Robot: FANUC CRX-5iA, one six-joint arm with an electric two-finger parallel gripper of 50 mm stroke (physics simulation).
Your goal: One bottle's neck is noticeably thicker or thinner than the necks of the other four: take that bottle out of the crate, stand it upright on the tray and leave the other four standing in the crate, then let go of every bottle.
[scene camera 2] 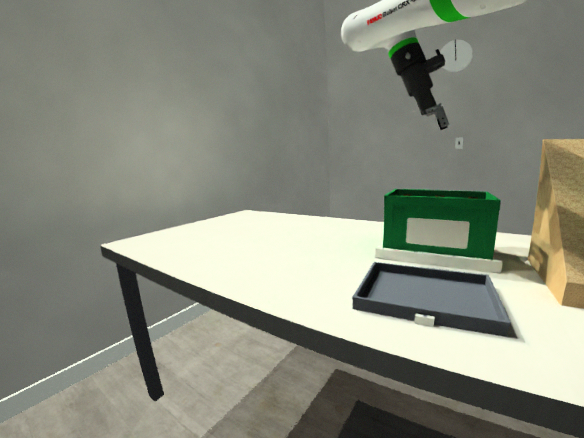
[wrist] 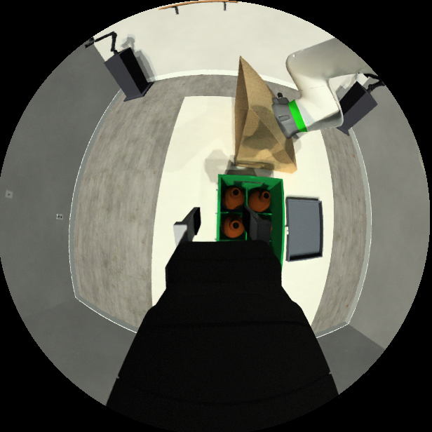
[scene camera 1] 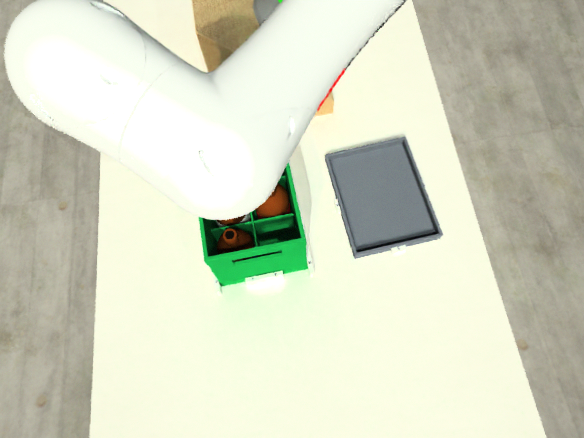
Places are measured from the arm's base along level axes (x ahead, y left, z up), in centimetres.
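Pixels of known places: gripper, fingertip midpoint: (scene camera 2: 444,127).
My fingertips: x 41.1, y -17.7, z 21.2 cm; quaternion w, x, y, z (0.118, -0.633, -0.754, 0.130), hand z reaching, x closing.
Behind a point stands the place of what it marks.
The green crate (scene camera 1: 262,267) @(x 54.4, y -7.2, z -8.1 cm) (scene camera 2: 392,225) @(x 51.0, y 1.5, z -5.7 cm) (wrist: 276,220) stands on the table, divided into compartments. Brown bottles stand inside: one (scene camera 1: 235,240) @(x 51.5, y -11.2, z 0.6 cm) is in a corner compartment beside an empty one in scene camera 1; others (wrist: 233,198) (wrist: 260,199) (wrist: 233,227) show in the wrist view. Another bottle is largely hidden behind a finger. Which neck differs, I cannot tell. The grey tray (scene camera 1: 431,210) @(x 43.3, y 29.5, z -12.6 cm) (scene camera 2: 465,325) @(x 30.5, y 27.9, z -14.3 cm) (wrist: 321,230) lies beside the crate, with no bottle on it. My gripper (scene camera 2: 441,120) @(x 41.1, y -17.7, z 21.2 cm) (wrist: 221,215) is open and empty, high above the crate; the arm hides it in scene camera 1.
A large brown paper-like bag (scene camera 1: 222,30) @(x 12.3, y -10.8, z 12.2 cm) (scene camera 2: 560,215) @(x 14.7, y 1.1, z 0.2 cm) (wrist: 255,120) stands on the table at one end of the crate. A pale strip (scene camera 2: 435,258) @(x 39.4, y 1.2, z -13.1 cm) runs along the crate's foot. The white arm (scene camera 1: 200,130) @(x 63.6, y -5.7, z 54.8 cm) (scene camera 2: 390,25) @(x 50.2, y 6.0, z 43.3 cm) passes over part of the crate in scene camera 1.
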